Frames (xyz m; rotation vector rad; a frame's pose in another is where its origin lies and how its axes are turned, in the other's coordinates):
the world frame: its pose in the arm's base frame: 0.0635 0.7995 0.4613 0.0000 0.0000 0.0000
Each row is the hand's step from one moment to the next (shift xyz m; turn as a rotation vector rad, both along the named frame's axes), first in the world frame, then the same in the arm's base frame.
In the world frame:
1: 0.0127 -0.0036 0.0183 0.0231 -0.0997 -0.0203
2: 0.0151 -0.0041 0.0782 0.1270 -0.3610 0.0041
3: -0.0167 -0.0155 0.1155 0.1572 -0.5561 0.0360
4: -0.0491 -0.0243 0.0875 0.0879 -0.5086 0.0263
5: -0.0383 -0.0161 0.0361 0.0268 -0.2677 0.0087
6: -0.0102 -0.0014 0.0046 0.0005 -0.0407 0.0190
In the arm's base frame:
1: 0.0127 -0.0036 0.0183 0.0231 -0.0997 -0.0203
2: 0.0151 -0.0041 0.0782 0.1270 -0.3610 0.0041
3: -0.0167 -0.0155 0.1155 0.1572 -0.5561 0.0360
4: -0.0491 -0.0243 0.0875 0.0879 -0.5086 0.0263
5: -0.0383 -0.0161 0.0361 0.0268 -0.2677 0.0087
6: -0.0102 -0.0014 0.0046 0.0005 -0.0407 0.0190

